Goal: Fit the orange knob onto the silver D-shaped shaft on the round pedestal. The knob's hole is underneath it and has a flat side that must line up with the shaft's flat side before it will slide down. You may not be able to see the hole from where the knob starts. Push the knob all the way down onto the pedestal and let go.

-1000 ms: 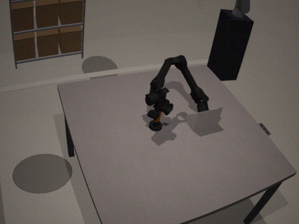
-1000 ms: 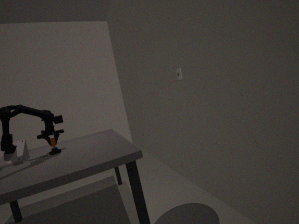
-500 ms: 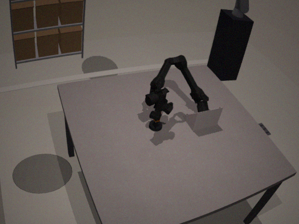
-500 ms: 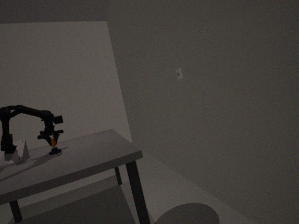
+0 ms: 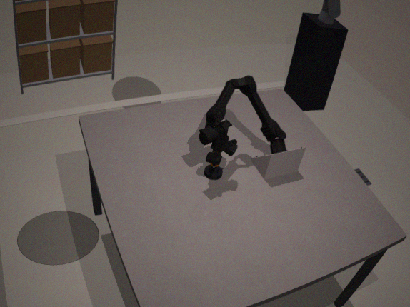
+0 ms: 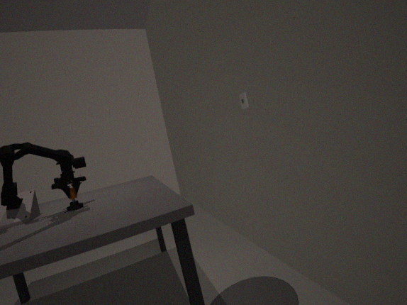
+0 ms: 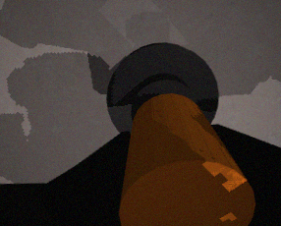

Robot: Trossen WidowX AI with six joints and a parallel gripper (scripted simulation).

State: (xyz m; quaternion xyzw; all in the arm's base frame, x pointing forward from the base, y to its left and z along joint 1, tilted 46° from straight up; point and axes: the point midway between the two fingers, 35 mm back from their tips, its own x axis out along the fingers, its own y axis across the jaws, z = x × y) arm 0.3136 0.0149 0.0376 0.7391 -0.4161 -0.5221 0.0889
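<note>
The orange knob is 3 cm above my gripper tip. From my gripper tip the other things lie so: round black pedestal: 4 cm below.
</note>
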